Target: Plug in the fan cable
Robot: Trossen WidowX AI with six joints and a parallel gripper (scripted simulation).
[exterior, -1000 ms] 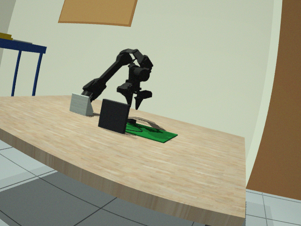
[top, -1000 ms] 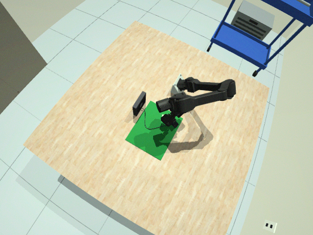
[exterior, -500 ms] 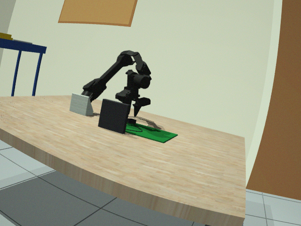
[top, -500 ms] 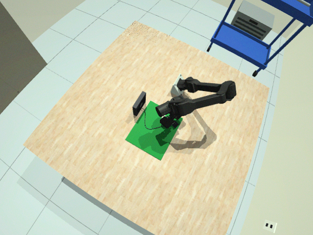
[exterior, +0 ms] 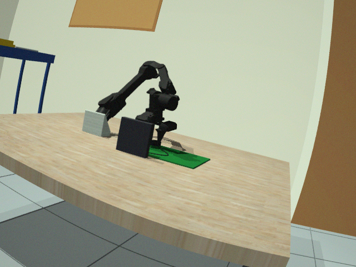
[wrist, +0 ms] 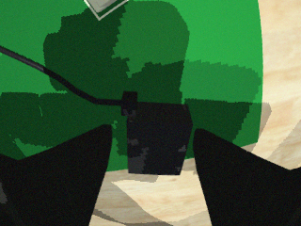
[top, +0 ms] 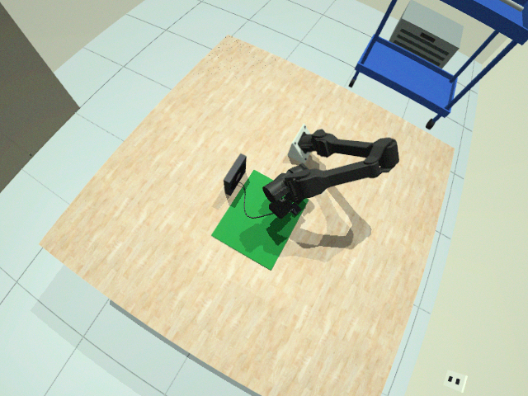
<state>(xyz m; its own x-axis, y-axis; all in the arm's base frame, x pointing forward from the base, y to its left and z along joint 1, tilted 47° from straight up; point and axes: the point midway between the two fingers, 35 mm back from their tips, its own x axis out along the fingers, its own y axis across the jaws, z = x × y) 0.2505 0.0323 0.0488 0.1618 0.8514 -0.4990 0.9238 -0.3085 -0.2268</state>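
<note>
The dark fan plug is 1 cm to the left of my gripper tip. Round my gripper tip: green board: 8 cm ahead, 9 cm to the right, 3 cm below; white four-pin header: 1 cm behind, 7 cm to the right, 2 cm below; black fan: 23 cm to the right, 4 cm above.
</note>
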